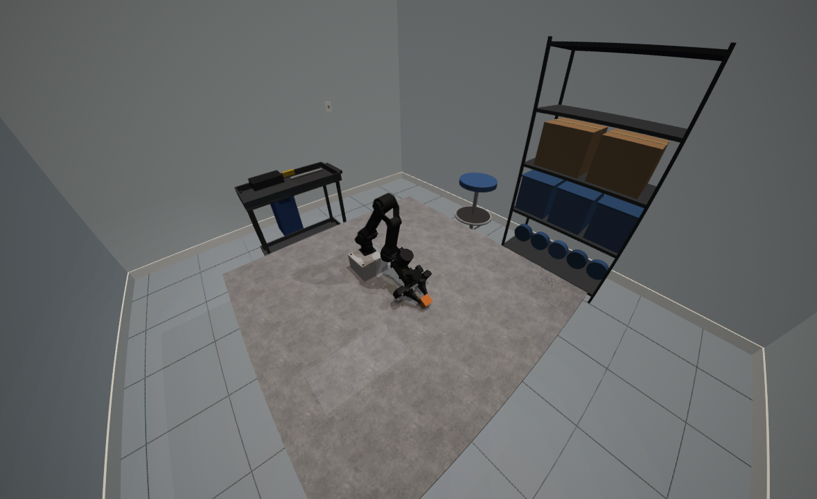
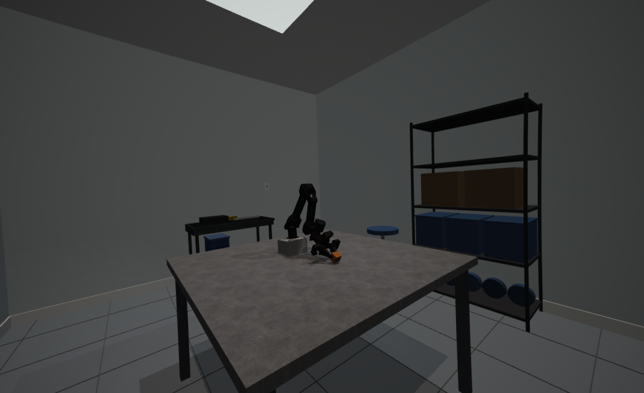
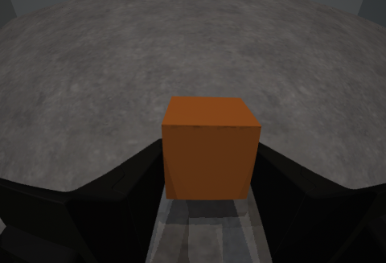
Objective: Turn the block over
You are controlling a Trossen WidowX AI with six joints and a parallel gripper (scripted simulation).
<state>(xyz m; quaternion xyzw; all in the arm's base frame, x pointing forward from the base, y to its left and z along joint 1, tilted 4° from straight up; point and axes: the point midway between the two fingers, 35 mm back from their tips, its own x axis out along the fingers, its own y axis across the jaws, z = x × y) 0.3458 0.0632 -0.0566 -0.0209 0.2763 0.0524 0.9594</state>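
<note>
Right now the orange block is 1 cm below my gripper tip.
</note>
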